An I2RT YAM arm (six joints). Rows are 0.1 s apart.
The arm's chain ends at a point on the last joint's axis. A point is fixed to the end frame.
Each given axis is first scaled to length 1.
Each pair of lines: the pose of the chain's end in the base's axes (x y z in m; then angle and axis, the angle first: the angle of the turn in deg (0 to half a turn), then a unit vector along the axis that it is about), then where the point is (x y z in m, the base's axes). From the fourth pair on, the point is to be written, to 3 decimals.
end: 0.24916, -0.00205, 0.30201, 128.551, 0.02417, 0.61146, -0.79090
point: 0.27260 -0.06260 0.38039
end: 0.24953, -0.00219, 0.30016, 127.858, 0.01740, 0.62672, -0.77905
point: 0.27555 -0.06409 0.37666
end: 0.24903, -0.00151, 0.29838, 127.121, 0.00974, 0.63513, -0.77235
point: 0.27710 -0.06362 0.37398
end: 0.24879, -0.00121, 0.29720, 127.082, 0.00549, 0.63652, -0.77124
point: 0.278 -0.063 0.373
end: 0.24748, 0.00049, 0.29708, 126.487, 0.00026, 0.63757, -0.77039
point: 0.277 -0.061 0.373
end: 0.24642, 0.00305, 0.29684, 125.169, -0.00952, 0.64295, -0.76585
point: 0.278 -0.058 0.372
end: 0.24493, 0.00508, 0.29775, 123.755, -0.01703, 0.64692, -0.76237
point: 0.278 -0.055 0.373
